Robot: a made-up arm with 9 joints. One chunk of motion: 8 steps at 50 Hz.
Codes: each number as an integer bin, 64 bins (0 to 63) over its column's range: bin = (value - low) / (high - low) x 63, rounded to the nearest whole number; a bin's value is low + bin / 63 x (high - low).
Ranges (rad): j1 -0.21..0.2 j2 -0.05..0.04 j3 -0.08..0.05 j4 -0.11..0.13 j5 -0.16..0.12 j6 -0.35..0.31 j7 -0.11..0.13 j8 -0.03..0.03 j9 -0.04..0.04
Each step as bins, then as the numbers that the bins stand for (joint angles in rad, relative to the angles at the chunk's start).
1 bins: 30 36 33 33 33 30 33 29 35
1 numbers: -0.0148 0.0014 -0.0119 0.0157 -0.0133 -0.0357 0.0157 -0.0024 0.0044
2 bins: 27 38 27 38 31 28 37 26 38
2 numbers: -0.0343 0.0043 -0.0243 0.0348 -0.0222 -0.0567 0.0310 -0.0052 0.0083
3 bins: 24 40 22 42 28 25 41 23 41
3 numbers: -0.0538 0.0071 -0.0346 0.0500 -0.0356 -0.0881 0.0462 -0.0081 0.0121
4 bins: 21 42 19 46 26 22 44 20 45
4 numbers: -0.0733 0.0100 -0.0408 0.0652 -0.0444 -0.1195 0.0576 -0.0110 0.0171
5 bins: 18 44 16 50 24 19 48 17 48
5 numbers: -0.0929 0.0129 -0.0470 0.0805 -0.0533 -0.1510 0.0729 -0.0138 0.0210
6 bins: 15 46 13 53 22 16 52 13 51
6 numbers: -0.1124 0.0157 -0.0532 0.0919 -0.0622 -0.1824 0.0881 -0.0176 0.0248
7 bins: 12 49 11 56 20 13 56 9 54
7 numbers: -0.1319 0.0200 -0.0573 0.1033 -0.0711 -0.2138 0.1033 -0.0214 0.0286
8 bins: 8 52 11 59 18 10 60 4 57
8 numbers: -0.1579 0.0243 -0.0573 0.1148 -0.0800 -0.2452 0.1186 -0.0262 0.0324
